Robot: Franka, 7 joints.
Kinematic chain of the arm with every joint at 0, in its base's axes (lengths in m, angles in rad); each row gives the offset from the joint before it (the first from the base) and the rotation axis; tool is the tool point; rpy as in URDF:
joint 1: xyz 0 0 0.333 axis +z
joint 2: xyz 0 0 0 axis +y
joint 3: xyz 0 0 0.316 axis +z
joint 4: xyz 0.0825 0 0 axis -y
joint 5: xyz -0.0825 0 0.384 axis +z
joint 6: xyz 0 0 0 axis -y
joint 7: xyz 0.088 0 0 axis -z
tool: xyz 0 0 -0.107 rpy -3.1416 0 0
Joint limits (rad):
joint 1: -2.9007..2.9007
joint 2: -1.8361..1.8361
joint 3: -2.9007..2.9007
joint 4: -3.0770..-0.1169
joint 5: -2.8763..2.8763
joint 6: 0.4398..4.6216
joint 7: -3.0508..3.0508
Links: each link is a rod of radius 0.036 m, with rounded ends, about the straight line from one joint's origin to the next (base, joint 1, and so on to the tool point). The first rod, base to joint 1, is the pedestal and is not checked.
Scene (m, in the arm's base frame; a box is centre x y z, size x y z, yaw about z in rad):
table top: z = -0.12
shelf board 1: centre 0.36 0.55 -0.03 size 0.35 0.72 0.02 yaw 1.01
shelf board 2: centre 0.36 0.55 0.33 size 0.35 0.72 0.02 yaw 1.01
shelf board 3: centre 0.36 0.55 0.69 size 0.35 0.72 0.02 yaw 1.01
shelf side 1: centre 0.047 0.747 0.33 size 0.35 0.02 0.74 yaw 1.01
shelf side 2: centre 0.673 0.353 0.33 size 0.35 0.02 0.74 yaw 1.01
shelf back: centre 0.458 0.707 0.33 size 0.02 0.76 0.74 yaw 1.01
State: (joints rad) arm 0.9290 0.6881 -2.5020 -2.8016 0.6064 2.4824 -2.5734
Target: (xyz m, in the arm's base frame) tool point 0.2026 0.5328 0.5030
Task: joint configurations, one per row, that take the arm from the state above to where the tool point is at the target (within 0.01 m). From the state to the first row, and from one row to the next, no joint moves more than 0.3 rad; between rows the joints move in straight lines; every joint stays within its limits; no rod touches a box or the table.
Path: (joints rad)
1: 1.2138 0.7769 -2.3841 -2.6831 0.6047 2.4858 -2.5734
2: 1.4986 0.8658 -2.2662 -2.5645 0.6030 2.4892 -2.5734
3: 1.7834 0.9546 -2.1483 -2.4460 0.6013 2.4925 -2.5734
4: 2.0682 1.0435 -2.0304 -2.3274 0.5996 2.4959 -2.5734
5: 2.3530 1.1323 -1.9125 -2.2089 0.5979 2.4993 -2.5734
6: 2.6378 1.2212 -1.7946 -2.0903 0.5962 2.5027 -2.5734

